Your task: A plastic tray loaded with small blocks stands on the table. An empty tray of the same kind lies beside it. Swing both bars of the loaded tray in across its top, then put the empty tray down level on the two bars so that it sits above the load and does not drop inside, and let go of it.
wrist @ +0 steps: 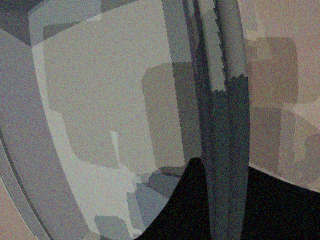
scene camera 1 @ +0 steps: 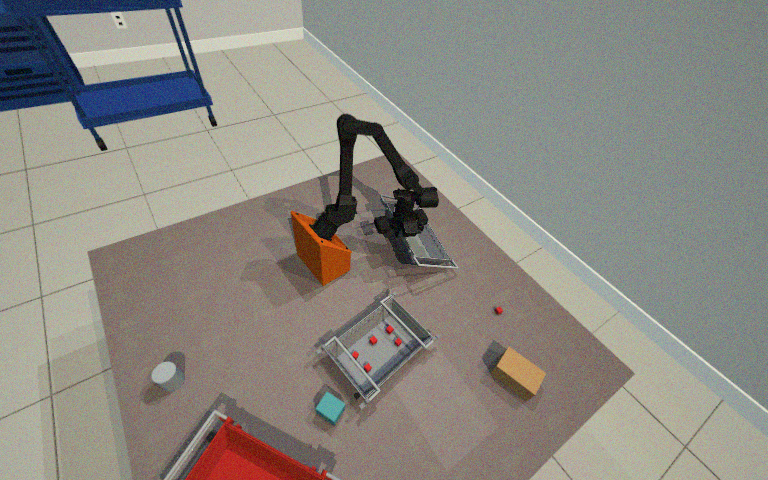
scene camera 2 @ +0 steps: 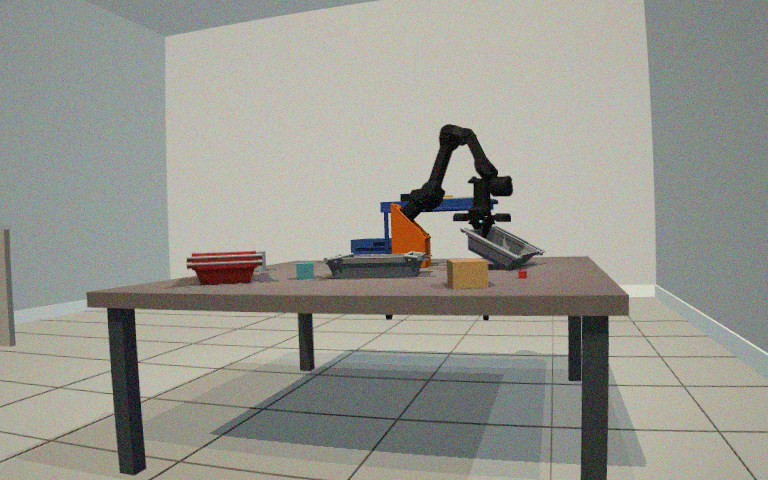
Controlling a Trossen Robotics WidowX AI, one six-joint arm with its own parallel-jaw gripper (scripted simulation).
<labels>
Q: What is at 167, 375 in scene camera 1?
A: A grey cylinder.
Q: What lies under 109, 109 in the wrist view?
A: A grey tray.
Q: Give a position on a tan box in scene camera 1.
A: At 524, 378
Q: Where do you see a grey tray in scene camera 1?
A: At 424, 249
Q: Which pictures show my gripper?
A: The wrist view, scene camera 1 and scene camera 2: all of them.
</labels>
